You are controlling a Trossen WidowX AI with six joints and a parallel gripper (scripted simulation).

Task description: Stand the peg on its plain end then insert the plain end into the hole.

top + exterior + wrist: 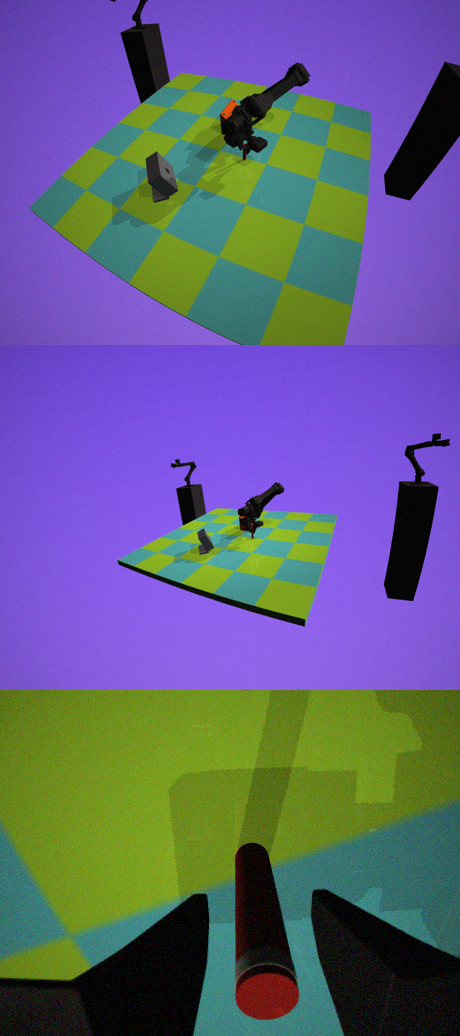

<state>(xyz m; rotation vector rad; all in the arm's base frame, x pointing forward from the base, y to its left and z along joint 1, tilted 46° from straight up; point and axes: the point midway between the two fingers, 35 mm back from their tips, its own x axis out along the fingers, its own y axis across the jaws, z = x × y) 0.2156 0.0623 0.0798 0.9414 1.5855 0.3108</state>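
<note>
My gripper tip is now 24 cm to the left of the grey sloped panel, 24 cm short of it and 3 cm below it. From my gripper tip the other things lie so: grey foot (26 cm to the right, 26 cm ahead, 4 cm below); then peg (2 cm above).
</note>
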